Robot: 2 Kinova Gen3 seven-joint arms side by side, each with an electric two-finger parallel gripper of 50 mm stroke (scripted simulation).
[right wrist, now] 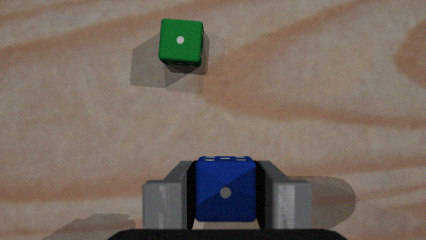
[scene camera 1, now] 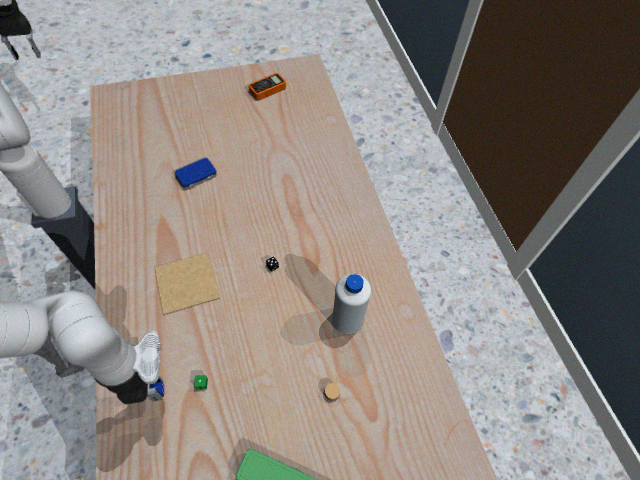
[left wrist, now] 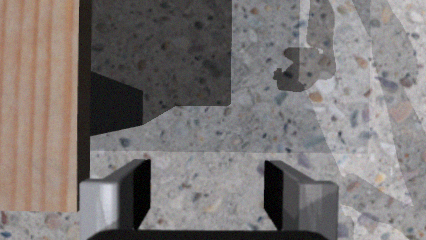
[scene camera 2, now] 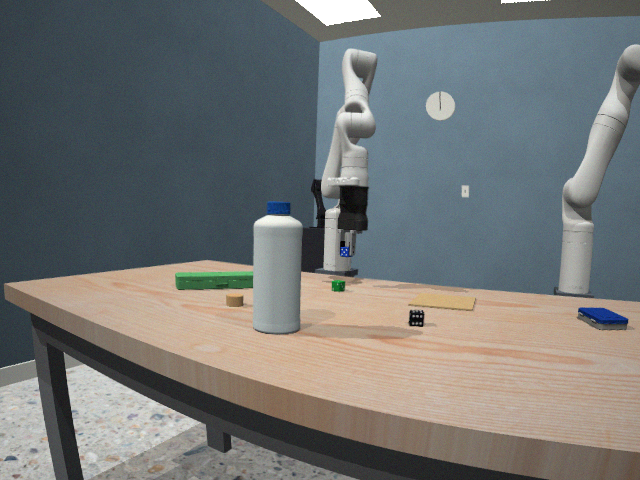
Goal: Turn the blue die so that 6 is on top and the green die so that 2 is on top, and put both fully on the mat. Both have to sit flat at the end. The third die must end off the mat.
Labels:
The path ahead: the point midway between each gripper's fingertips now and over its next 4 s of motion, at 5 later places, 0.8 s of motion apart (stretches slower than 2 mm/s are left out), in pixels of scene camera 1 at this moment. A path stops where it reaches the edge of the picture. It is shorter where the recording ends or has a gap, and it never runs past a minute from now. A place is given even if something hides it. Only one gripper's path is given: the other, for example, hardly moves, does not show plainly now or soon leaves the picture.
My right gripper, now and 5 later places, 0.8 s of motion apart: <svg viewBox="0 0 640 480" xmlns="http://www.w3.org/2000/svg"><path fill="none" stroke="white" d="M157 391L155 384L157 387L157 384L155 380L155 375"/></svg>

